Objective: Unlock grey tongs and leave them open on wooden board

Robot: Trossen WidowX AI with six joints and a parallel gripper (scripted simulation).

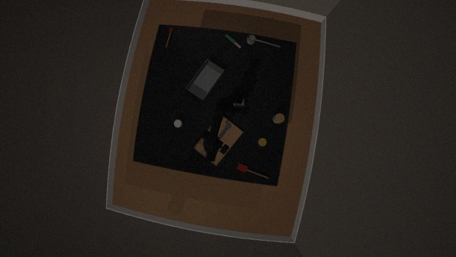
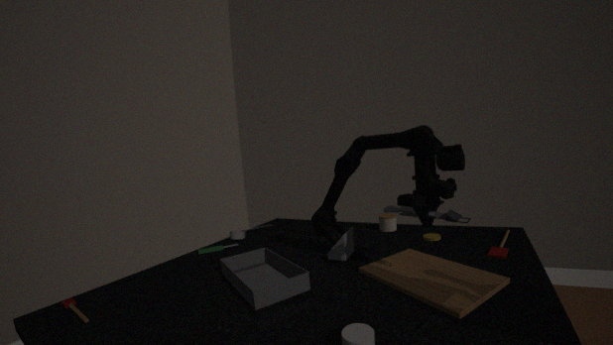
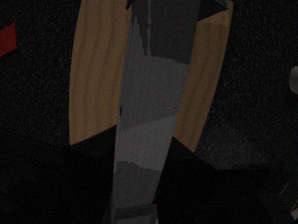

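Now: gripper tip 15 cm above the wooden board. From my gripper tip the other things lie so: yellow disc (36 cm behind, 15 cm below, 8 cm to the right); then white cylinder (36 cm ahead, 14 cm below, 4 cm to the right); then yellow lock piece (4 cm above, 3 cm to the left, 1 cm ahead).
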